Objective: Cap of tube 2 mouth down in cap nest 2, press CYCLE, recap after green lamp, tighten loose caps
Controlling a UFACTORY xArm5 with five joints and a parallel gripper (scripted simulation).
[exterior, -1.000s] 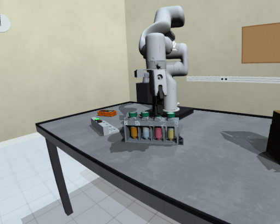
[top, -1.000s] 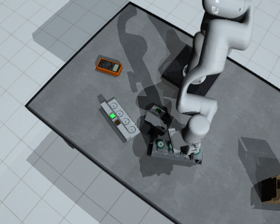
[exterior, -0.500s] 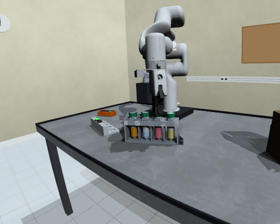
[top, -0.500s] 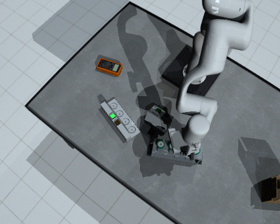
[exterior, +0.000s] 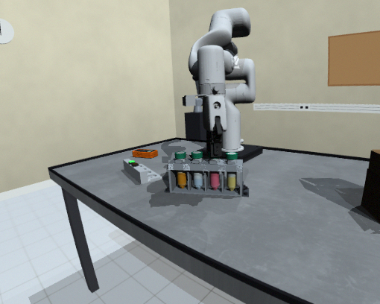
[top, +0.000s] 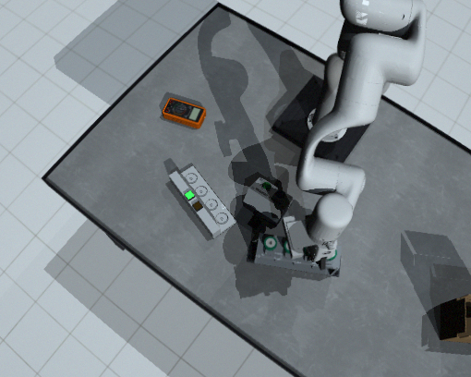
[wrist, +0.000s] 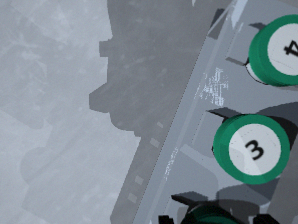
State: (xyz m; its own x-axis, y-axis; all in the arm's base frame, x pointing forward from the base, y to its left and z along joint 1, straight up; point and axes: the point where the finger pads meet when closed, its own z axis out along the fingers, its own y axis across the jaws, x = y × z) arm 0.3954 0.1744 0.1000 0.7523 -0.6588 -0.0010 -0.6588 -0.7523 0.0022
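The tube 2's threaded neck is 2 cm below my hand. Round my hand: key housing: 8 cm behind, 18 cm to the right, 8 cm below; then green key: 10 cm behind, 20 cm to the right, 7 cm below; then blue key: 10 cm behind, 16 cm to the right, 7 cm below.
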